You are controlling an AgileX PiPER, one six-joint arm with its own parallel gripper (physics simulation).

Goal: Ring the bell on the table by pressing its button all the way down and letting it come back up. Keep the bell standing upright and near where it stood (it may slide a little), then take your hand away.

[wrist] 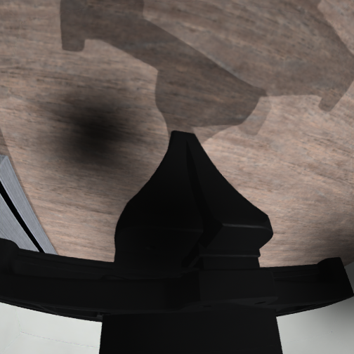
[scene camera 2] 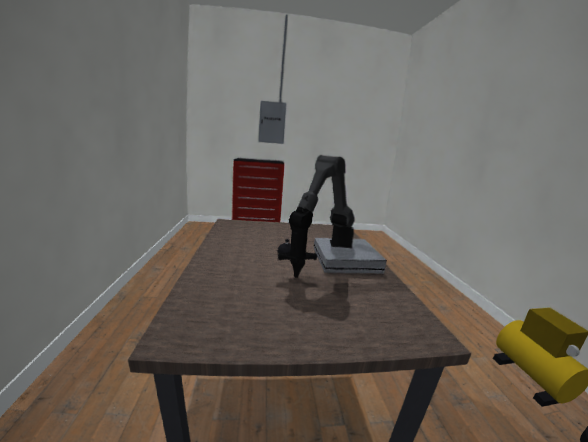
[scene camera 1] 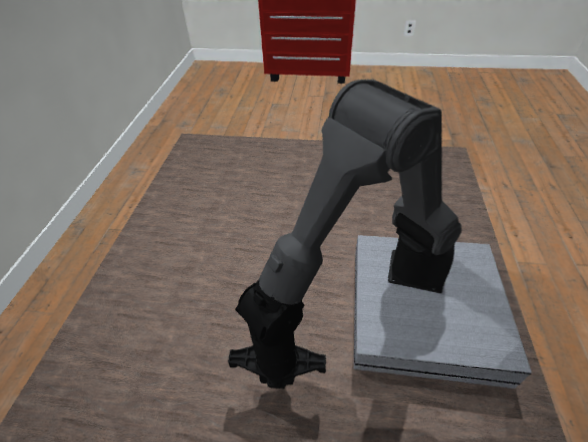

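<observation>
My black gripper [scene camera 1: 276,384] [scene camera 2: 296,275] [wrist: 180,144] points down above the brown table [scene camera 2: 225,320], its fingertips together and shut, with nothing visible between them. Its shadow lies on the table a little apart from the tips. The bell cannot be made out for certain. In the second scene view a dark rounded shape [scene camera 2: 284,251] with a small light knob on top shows just left of the gripper, partly behind it. I cannot tell whether this is the bell or part of the wrist. No bell shows in the wrist view.
The grey base slab [scene camera 1: 425,340] [scene camera 2: 350,252] [wrist: 20,225] carries the arm, to the right of the gripper in the scene views. A red drawer cabinet [scene camera 1: 307,47] [scene camera 2: 257,190] stands beyond the table. A yellow machine [scene camera 2: 540,355] is on the floor at the right.
</observation>
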